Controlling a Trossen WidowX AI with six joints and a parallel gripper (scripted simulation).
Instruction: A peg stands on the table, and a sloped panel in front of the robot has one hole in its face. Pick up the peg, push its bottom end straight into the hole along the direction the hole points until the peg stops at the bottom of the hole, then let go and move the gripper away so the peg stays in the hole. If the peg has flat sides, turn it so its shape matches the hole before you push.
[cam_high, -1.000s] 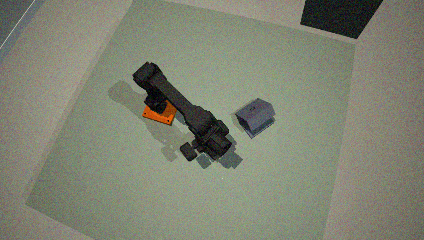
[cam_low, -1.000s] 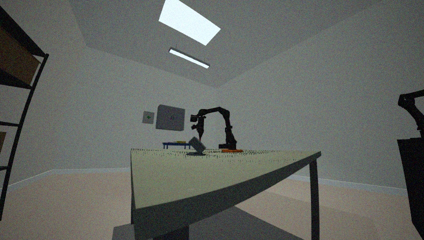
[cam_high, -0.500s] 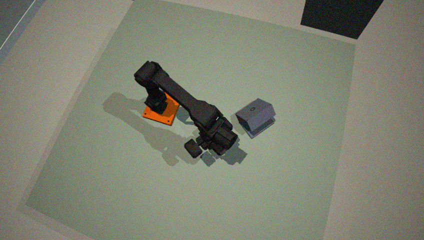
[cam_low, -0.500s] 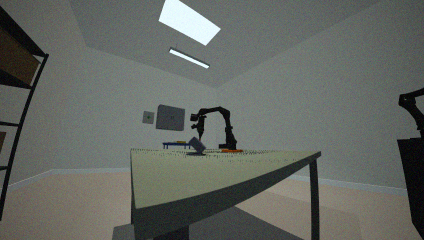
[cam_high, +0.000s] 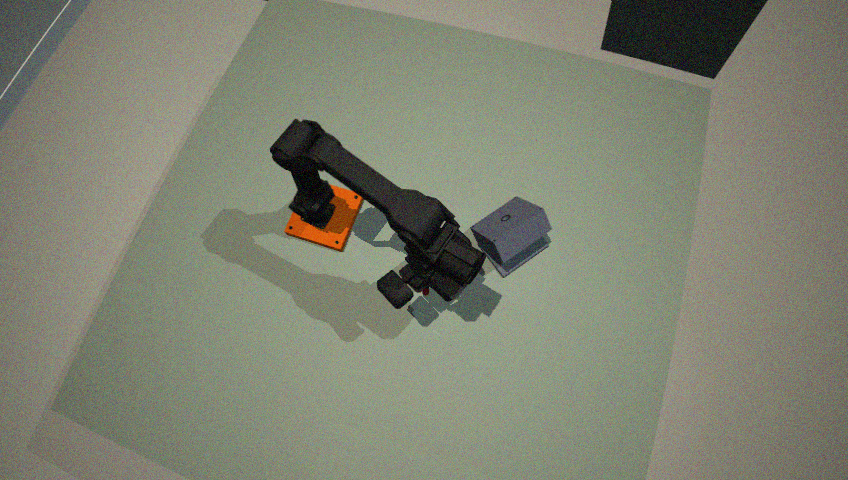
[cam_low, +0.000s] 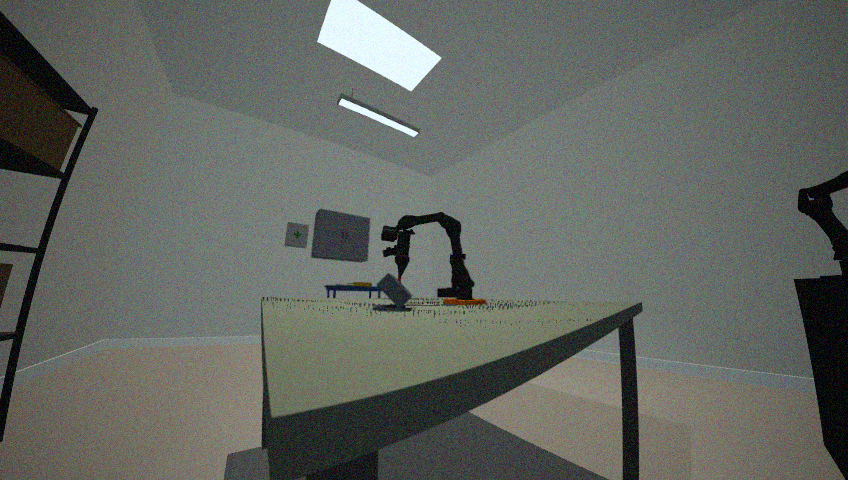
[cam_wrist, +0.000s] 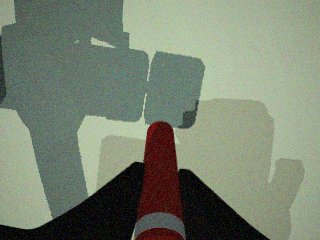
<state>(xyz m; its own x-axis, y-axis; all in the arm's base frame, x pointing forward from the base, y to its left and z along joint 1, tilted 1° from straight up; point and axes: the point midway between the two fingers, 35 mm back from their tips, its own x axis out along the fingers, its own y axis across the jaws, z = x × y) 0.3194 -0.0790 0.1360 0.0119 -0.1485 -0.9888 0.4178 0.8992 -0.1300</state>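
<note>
Right now the grey sloped panel is 200 mm to the left of my gripper tip, 110 mm ahead of it and 60 mm below it. From my gripper tip the other things lie so: red peg 20 mm above.
</note>
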